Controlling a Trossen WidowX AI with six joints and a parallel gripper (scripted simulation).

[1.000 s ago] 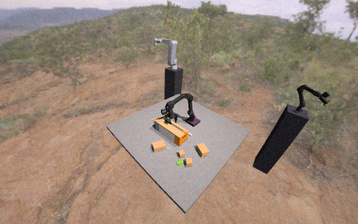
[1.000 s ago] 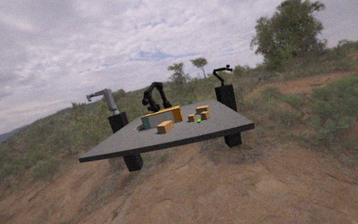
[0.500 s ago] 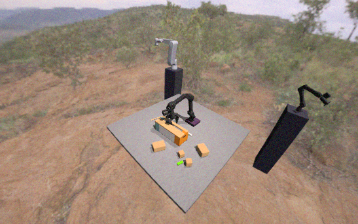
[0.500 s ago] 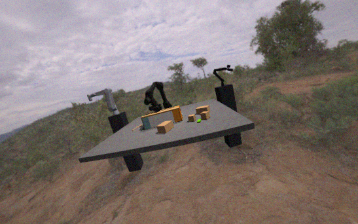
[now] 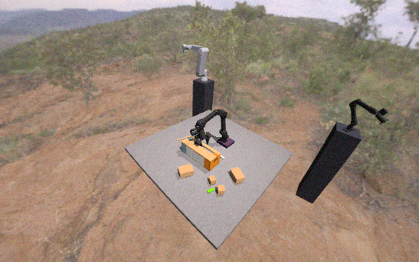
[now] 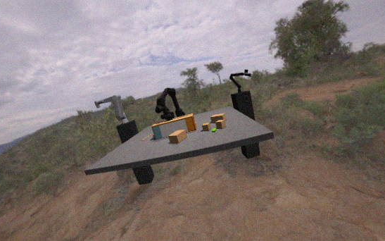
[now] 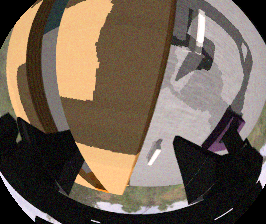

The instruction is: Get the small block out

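The tan block lies 6 cm ahead of my gripper tip and 3 cm to the left of it. Also, from my gripper tip: thin stick 4 cm behind, 32 cm to the right, 8 cm below.
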